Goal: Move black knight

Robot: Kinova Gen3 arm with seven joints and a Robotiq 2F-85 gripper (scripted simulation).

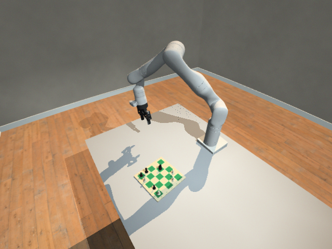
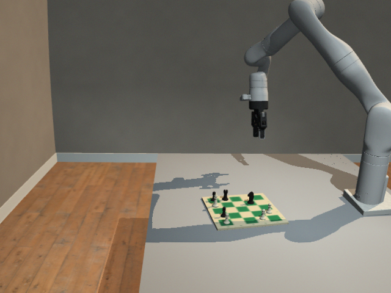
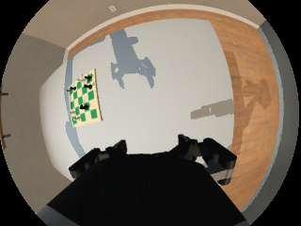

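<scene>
Right now my hand is 7 cm short of the black knight, 30 cm to the right of it and 13 cm above it. The rest, counted from my hand: chessboard: 10 cm ahead, 35 cm to the left, 15 cm below.
</scene>
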